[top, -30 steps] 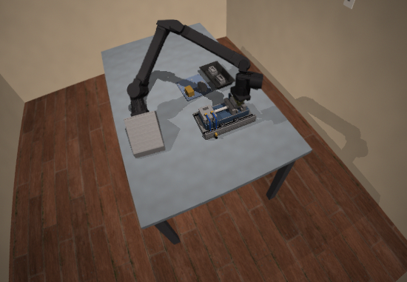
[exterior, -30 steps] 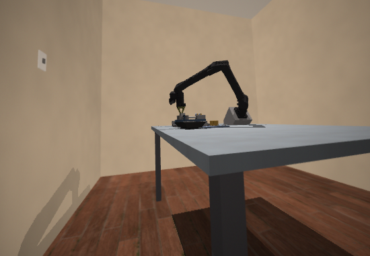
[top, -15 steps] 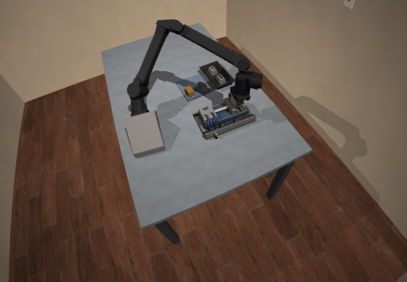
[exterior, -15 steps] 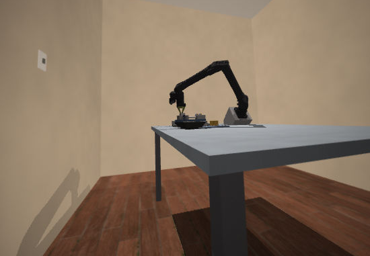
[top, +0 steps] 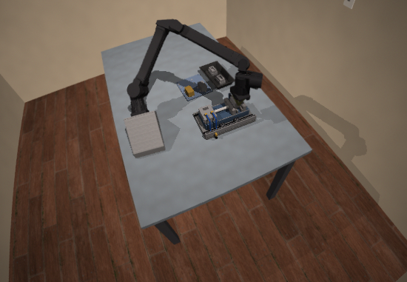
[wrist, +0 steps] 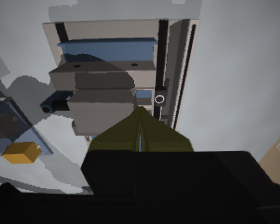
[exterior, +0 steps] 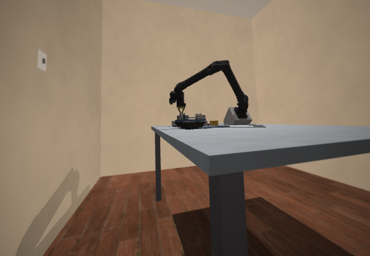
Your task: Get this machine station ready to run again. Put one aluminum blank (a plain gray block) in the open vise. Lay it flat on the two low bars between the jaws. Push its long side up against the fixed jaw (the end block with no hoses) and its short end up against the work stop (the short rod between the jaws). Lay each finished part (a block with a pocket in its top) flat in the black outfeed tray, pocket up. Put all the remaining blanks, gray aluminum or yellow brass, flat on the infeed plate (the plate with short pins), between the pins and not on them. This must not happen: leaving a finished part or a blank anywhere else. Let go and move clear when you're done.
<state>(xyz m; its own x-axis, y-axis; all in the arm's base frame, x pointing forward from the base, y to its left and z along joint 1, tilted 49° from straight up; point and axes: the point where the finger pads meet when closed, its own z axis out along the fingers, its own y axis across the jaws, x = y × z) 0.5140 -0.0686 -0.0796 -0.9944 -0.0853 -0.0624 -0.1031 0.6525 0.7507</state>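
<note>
My hand is 70 mm past the blue vise base, 30 mm to the right of it and 70 mm above it. Round my hand: yellow brass blank (210 mm behind, 270 mm to the left, 90 mm below).
</note>
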